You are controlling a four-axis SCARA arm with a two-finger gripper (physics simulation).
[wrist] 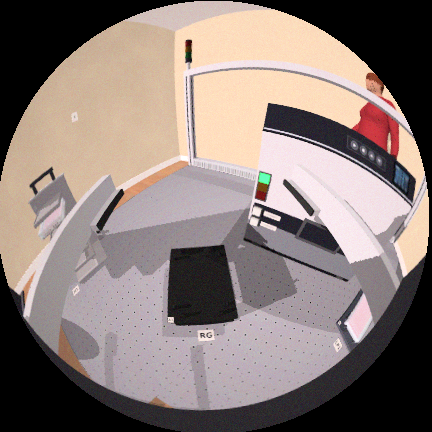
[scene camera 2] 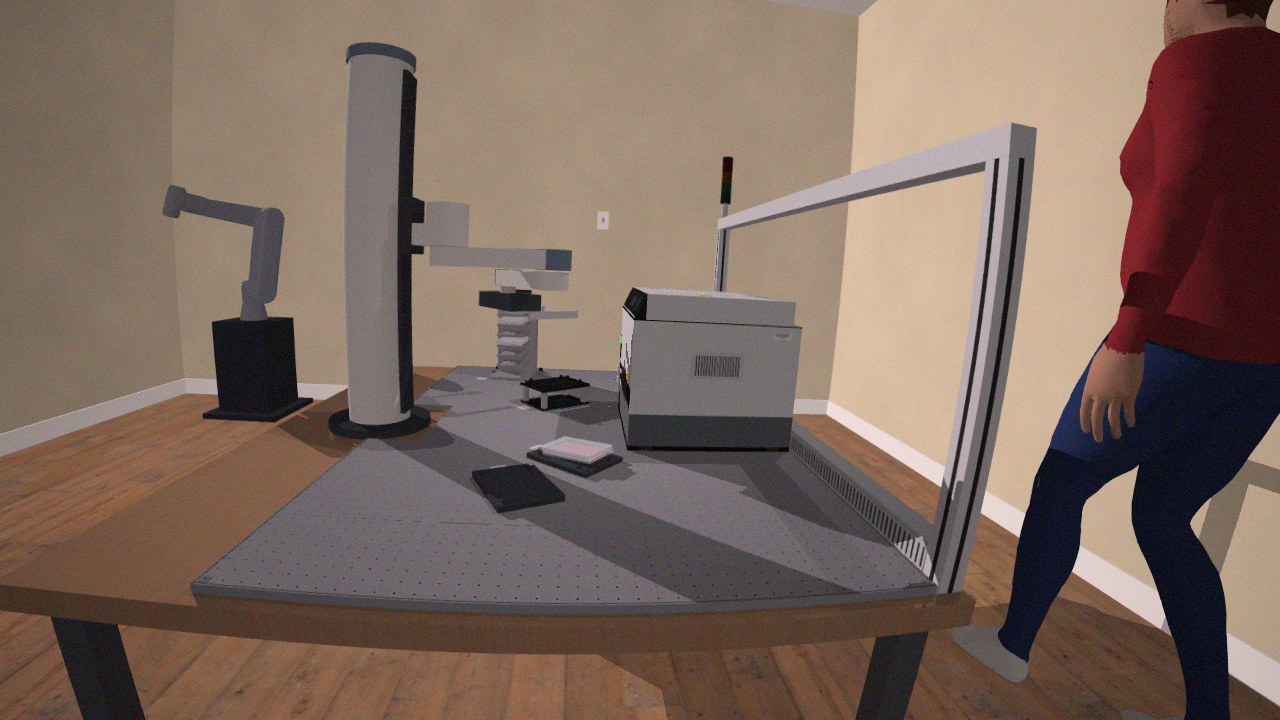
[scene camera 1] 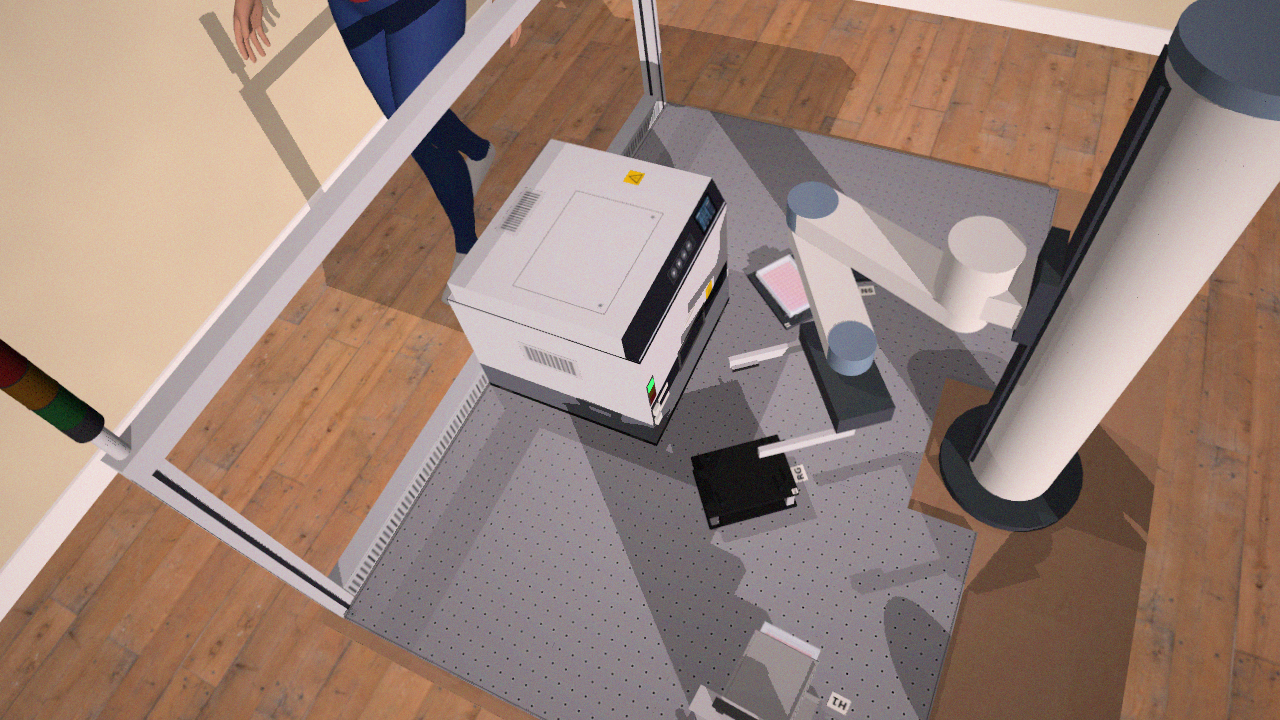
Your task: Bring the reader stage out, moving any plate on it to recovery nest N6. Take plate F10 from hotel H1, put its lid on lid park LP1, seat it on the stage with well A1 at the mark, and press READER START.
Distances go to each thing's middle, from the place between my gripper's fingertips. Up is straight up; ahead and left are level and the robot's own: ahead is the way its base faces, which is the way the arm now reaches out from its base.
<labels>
I see my gripper 60 mm short of the dark nest labelled LP1 (scene camera 2: 584,470), 440 mm to the left of it and 260 mm above it.
</labels>
